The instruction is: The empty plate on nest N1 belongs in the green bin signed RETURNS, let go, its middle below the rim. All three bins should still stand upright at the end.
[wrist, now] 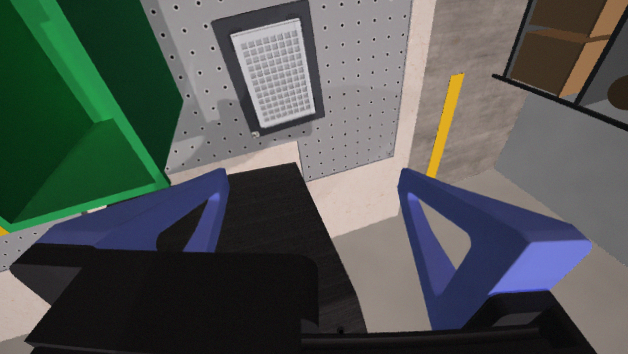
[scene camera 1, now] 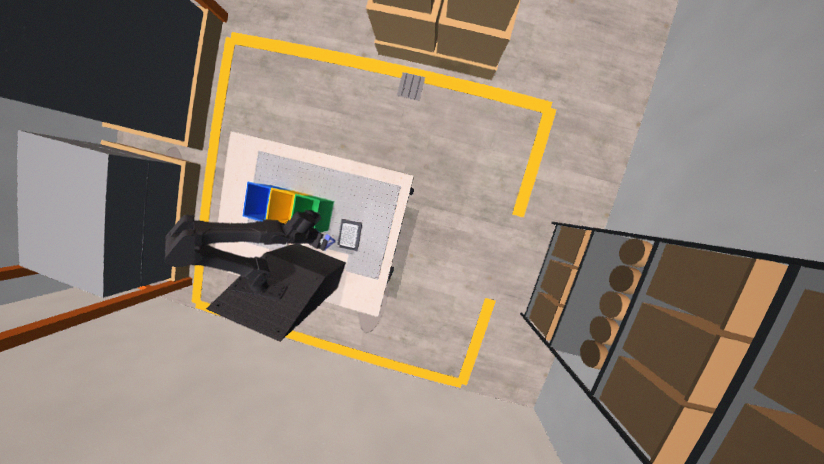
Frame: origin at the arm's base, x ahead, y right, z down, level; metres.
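Where they show: gripper, between the fingertips: [wrist: 313, 177] [scene camera 1: 326, 237]; arm's base, origin of its link: [scene camera 1: 260, 288].
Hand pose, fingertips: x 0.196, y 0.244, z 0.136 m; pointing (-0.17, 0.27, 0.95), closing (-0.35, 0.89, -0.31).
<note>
Each offset is from my fingertips to the top centre of the thing. Level surfaces: height alone.
The white plate {dx -0.024, dy +0.019, dz +0.227 m} [scene camera 1: 349, 234] [wrist: 275, 75], with a grid of small wells, lies in a dark rectangular nest {dx -0.024, dy +0.019, dz +0.238 m} [wrist: 318, 95] on the perforated board. My gripper [scene camera 1: 329, 240] [wrist: 313, 177] is open with empty, wide-apart blue fingers. It hangs above the table between the green bin and the plate, with the plate ahead of the fingertips in the wrist view. The green bin {dx +0.100, dy -0.145, dz +0.073 m} [scene camera 1: 326, 214] [wrist: 142, 95] stands upright left of the nest; the arm covers part of it in the scene view. No sign or nest label is readable.
A yellow bin {dx +0.134, dy -0.271, dz +0.073 m} [scene camera 1: 280, 204] and a blue bin {dx +0.167, dy -0.397, dz +0.073 m} [scene camera 1: 256, 201] stand upright in a row left of the green bin. The black pedestal [scene camera 1: 314, 273] [wrist: 270, 210] rises at the table's front edge. The perforated board {dz +0.253 m} [scene camera 1: 377, 230] [wrist: 360, 100] lies under the nest and bins.
</note>
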